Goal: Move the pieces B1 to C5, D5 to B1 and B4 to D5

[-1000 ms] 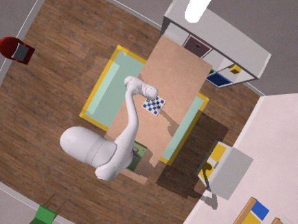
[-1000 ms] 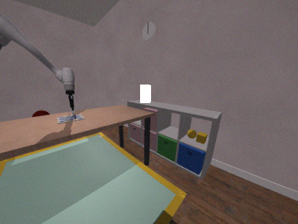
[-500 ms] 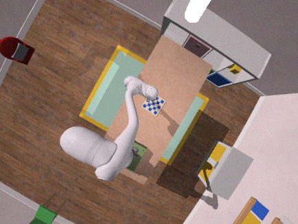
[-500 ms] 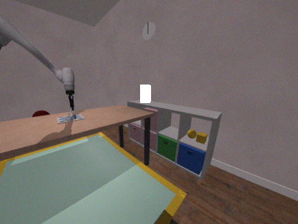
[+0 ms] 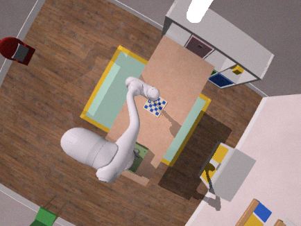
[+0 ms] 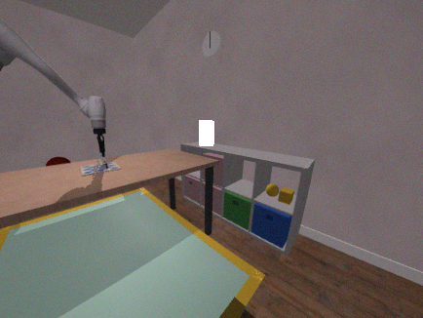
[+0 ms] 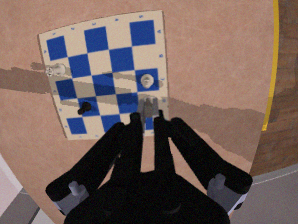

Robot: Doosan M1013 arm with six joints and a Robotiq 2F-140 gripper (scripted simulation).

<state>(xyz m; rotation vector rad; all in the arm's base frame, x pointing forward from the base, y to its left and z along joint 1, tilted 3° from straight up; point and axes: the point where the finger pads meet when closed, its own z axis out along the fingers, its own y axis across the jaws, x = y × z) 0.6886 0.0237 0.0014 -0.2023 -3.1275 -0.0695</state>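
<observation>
The chessboard lies 50 mm behind my hand, 70 mm to the right of it and 60 mm below it. Also, from my hand: dark chess piece 20 mm behind, 120 mm to the right, 40 mm below.
</observation>
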